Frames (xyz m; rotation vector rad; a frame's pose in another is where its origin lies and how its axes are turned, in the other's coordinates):
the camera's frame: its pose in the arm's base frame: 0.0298 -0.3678 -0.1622 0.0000 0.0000 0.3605
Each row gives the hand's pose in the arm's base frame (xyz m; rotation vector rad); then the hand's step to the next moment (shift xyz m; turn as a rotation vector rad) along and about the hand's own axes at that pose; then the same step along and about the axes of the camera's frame.
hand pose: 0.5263 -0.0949 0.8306 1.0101 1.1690 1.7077
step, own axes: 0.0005 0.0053 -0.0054 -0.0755 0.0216 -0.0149
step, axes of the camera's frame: -0.0066 -0.0001 0.0038 -0.0199 -0.0773 0.0044
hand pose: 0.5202 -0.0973 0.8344 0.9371 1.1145 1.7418
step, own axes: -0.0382 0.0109 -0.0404 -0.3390 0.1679 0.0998
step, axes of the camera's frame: -0.0411 -0.0380 -0.0084 0.0452 -0.3625 0.1402
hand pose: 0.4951 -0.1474 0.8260 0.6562 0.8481 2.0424
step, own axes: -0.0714 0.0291 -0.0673 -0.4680 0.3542 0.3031
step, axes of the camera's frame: -0.0544 -0.0807 -0.0316 0.1147 -0.5195 0.3915
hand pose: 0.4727 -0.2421 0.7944 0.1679 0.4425 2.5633
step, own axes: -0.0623 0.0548 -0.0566 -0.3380 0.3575 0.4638
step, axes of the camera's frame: -0.0184 -0.0918 -0.0363 0.0790 -0.3887 0.5475
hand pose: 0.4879 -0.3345 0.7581 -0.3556 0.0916 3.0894
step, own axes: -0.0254 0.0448 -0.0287 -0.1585 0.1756 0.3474
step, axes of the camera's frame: 0.0111 -0.0545 -0.0197 0.0093 -0.1717 0.3835
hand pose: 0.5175 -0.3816 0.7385 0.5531 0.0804 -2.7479
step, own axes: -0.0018 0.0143 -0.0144 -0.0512 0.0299 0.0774
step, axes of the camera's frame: 0.0069 -0.0146 -0.0124 0.0169 -0.0292 0.0915
